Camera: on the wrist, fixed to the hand. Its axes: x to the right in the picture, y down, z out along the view.
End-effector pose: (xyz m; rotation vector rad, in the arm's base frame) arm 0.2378 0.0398 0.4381 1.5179 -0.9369 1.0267
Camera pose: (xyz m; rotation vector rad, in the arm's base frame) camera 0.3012 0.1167 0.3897 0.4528 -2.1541 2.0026
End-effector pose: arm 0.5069 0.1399 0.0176 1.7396 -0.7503 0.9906
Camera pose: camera 0.5479 0.2297 -0.0327 0.8064 -2.1650 1.9052
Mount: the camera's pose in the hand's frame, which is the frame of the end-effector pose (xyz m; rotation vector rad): -0.0287 -0.0872 -0.0620 -0.0464 0.0429 1.5712
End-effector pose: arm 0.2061 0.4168 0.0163 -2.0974 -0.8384 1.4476
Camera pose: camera 0.2372 0.4570 0.1147 2.1229 -0.8756 -1.4125
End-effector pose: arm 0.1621 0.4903 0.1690 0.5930 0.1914 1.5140
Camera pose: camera 0.2071 0.4823 0.0681 0.6869 -0.3986 3.0207
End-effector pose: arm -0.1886 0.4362 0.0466 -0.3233 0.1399 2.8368
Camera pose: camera -0.1239 0.5040 -0.0124 0.1549 -0.2218 -1.8389
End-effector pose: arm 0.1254 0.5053 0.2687 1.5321 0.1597 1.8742
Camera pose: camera 0.1091 0.5740 0.1833 -1.1967 1.0413 -2.0975
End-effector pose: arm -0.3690 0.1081 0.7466 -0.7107 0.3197 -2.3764
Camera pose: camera -0.4289 0.1967 0.7176 -0.1977 0.6343 -0.8781
